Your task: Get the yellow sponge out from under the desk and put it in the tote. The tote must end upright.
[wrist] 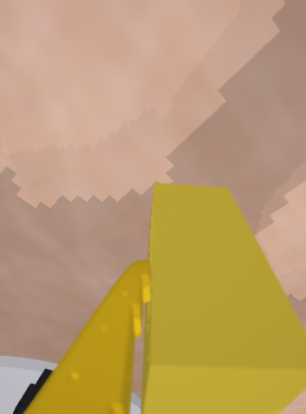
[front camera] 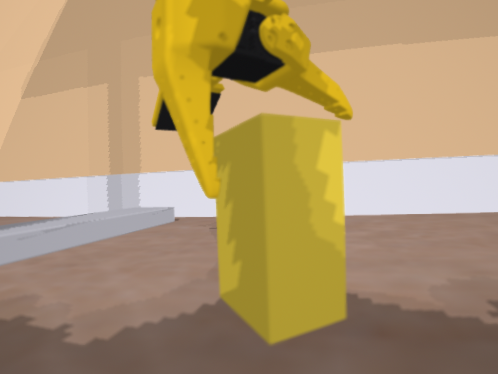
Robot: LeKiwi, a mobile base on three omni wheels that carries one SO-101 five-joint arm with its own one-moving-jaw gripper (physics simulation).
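Places are measured from the arm's base along level axes (x ahead, y left, z up), in millimetres.
Where they show: end effector, tool point: point(wrist: 150, 275) point(front camera: 216, 188).
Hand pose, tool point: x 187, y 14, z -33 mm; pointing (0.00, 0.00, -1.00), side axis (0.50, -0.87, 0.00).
After its pixels a point has its place.
The yellow sponge point(front camera: 305, 230) {x 150, y -22, z -49 mm} point(wrist: 215, 280) {x 197, y -1, z -29 mm} stands upright on the brown floor as a tall block, close in front of the front camera. My gripper point(front camera: 280, 155) is open and empty, above and around the sponge's top. In the front view, one jaw points down along the sponge's left side, its tip at or very near that side. The other jaw is swung out to the right, its tip by the top right corner. In the wrist view, one notched jaw point(wrist: 100, 345) {x 189, y 26, z -8 mm} shows close along the sponge's left side; the moving jaw is out of the picture. The tote does not show.
A low grey bar point(front camera: 100, 227) {x 360, y 166, z -74 mm}, possibly a foot of the desk, lies on the floor at the left. A white baseboard point(front camera: 420, 187) {x 471, y -281, z -47 mm} runs along the tan wall point(front camera: 425, 100) {x 479, y -302, z 95 mm} behind. A pale grey rounded part point(wrist: 15, 385) shows at the wrist view's bottom left. Jagged shadows cross the floor.
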